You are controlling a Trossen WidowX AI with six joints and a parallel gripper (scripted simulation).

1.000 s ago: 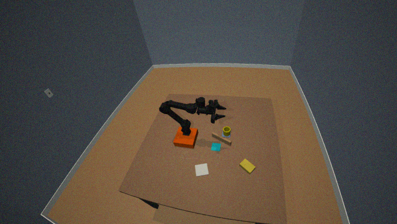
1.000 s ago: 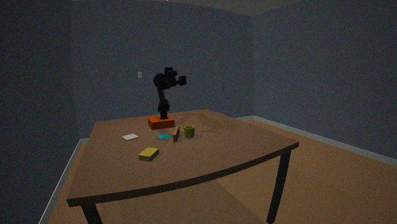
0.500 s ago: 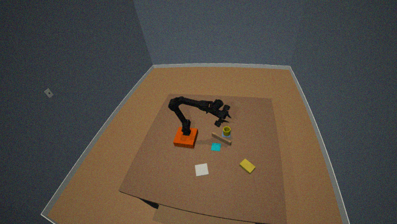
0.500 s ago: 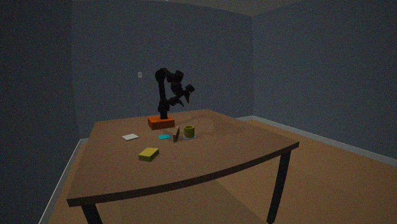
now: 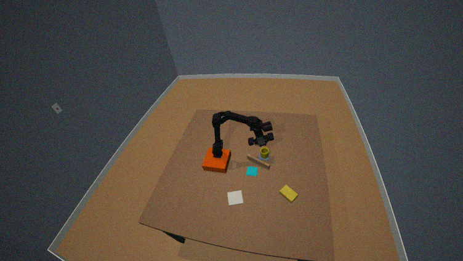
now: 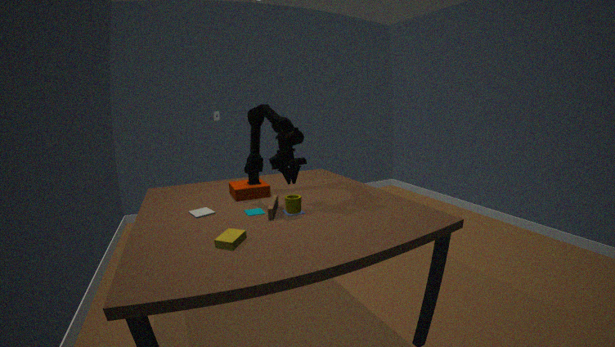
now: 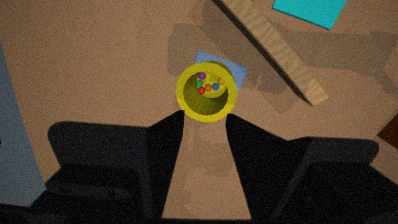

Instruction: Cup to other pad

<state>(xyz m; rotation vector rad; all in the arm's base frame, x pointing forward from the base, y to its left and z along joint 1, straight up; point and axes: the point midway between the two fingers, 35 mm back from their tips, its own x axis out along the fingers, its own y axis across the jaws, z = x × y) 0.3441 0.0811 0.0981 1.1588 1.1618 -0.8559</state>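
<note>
The cup is 9 cm below my gripper tip and 1 cm ahead of it. Round my gripper tip: cyan pad (16 cm to the right, 13 cm below, 7 cm behind); yellow block (31 cm to the right, 22 cm ahead, 11 cm below); wooden bar (11 cm below, 8 cm to the right, 3 cm behind).
</note>
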